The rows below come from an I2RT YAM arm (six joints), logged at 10 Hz.
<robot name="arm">
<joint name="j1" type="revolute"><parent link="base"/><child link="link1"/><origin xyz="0 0 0.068" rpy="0 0 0"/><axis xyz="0 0 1"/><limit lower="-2.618" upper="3.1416"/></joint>
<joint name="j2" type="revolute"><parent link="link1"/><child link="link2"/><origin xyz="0.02 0.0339 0.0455" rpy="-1.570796 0 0"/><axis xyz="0 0 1"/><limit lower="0" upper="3.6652"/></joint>
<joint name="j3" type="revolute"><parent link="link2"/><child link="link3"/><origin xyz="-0.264 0 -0.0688" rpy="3.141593 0 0"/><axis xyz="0 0 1"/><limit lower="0" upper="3.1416"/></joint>
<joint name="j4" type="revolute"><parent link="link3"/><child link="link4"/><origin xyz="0.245 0.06 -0.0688" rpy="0 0 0"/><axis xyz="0 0 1"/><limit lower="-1.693" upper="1.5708"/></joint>
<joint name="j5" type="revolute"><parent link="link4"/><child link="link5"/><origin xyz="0.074 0.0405 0.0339" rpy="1.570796 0 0"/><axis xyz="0 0 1"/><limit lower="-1.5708" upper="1.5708"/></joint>
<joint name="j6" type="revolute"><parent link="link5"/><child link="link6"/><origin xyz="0.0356 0 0.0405" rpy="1.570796 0 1.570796"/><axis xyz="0 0 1"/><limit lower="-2.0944" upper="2.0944"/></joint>
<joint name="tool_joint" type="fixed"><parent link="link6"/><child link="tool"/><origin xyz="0 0 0" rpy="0 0 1.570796"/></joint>
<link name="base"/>
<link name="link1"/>
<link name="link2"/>
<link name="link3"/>
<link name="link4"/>
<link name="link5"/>
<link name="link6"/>
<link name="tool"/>
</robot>
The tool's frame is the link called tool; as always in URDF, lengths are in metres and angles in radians.
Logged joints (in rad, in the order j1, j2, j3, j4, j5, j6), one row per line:
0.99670 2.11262 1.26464 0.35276 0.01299 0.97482
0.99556 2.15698 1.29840 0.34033 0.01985 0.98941
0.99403 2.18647 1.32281 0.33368 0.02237 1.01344
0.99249 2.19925 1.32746 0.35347 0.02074 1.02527
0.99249 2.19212 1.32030 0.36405 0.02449 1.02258
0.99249 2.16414 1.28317 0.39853 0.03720 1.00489
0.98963 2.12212 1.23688 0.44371 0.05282 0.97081
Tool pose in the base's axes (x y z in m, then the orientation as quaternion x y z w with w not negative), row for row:
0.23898 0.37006 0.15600 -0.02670 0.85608 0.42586 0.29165
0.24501 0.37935 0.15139 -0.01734 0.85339 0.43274 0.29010
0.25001 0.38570 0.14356 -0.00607 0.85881 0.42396 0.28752
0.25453 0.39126 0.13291 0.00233 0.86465 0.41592 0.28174
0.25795 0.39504 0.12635 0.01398 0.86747 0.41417 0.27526
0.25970 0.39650 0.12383 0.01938 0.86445 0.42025 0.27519
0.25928 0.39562 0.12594 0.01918 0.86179 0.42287 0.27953
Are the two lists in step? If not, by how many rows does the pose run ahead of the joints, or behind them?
The pose runs 2 rows behind the joints: the pose in row i belongs to the joints in row i - 2.
